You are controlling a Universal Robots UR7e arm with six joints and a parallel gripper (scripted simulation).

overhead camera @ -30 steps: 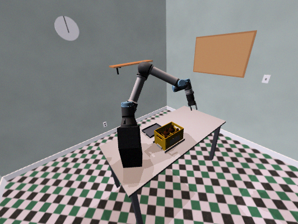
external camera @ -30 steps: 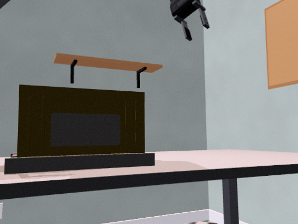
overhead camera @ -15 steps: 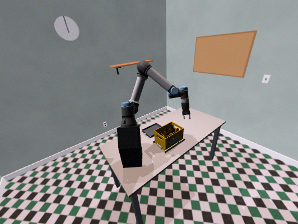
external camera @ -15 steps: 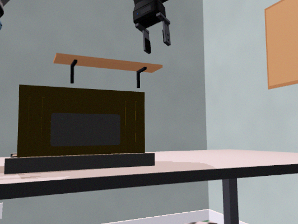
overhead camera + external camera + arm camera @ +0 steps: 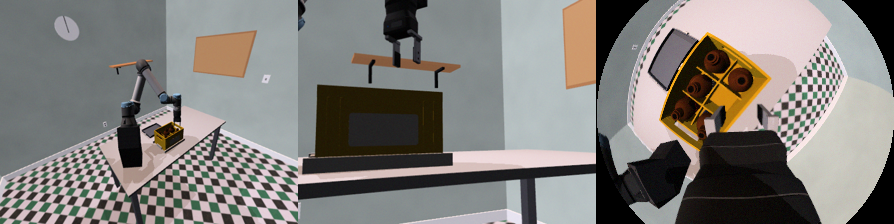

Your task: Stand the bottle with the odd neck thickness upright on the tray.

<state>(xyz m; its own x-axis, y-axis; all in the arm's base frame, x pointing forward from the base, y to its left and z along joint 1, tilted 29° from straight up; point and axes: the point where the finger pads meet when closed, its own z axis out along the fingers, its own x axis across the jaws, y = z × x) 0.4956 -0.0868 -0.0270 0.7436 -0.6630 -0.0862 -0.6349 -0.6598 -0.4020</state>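
Now: hand 170 mm above the crate, 60 mm to the right of it and 60 mm past it. From my hand the other things lie so: dark tray: 340 mm to the left, 250 mm below, 120 mm behind; then brown bottle: 170 mm below, 120 mm to the left, 20 mm ahead.
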